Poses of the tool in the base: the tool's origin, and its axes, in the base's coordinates. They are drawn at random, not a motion.
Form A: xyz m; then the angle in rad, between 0 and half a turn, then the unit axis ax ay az.
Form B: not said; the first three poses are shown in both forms.
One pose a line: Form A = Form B
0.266 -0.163 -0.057 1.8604 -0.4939 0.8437 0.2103 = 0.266 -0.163 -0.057 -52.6 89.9 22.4
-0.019 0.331 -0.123 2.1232 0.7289 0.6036 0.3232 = -0.019 0.331 -0.123 88.7 73.4 39.3
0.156 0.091 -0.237 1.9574 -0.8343 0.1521 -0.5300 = 0.156 0.091 -0.237 -93.6 17.1 -59.4
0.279 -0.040 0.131 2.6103 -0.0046 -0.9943 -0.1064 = 0.279 -0.040 0.131 -0.7 -148.7 -15.9
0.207 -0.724 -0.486 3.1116 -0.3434 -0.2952 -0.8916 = 0.207 -0.724 -0.486 -61.2 -52.6 -159.0
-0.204 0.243 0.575 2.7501 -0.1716 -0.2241 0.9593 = -0.204 0.243 0.575 -27.0 -35.3 151.2
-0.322 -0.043 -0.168 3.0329 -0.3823 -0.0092 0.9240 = -0.322 -0.043 -0.168 -66.4 -1.6 160.6
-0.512 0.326 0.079 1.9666 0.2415 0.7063 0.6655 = -0.512 0.326 0.079 27.2 79.6 75.0
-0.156 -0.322 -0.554 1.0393 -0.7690 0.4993 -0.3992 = -0.156 -0.322 -0.554 -45.8 29.7 -23.8
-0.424 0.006 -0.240 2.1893 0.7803 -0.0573 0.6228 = -0.424 0.006 -0.240 97.9 -7.2 78.1
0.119 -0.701 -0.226 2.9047 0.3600 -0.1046 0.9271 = 0.119 -0.701 -0.226 59.9 -17.4 154.3
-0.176 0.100 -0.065 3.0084 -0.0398 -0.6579 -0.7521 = -0.176 0.100 -0.065 -6.9 -113.4 -129.6
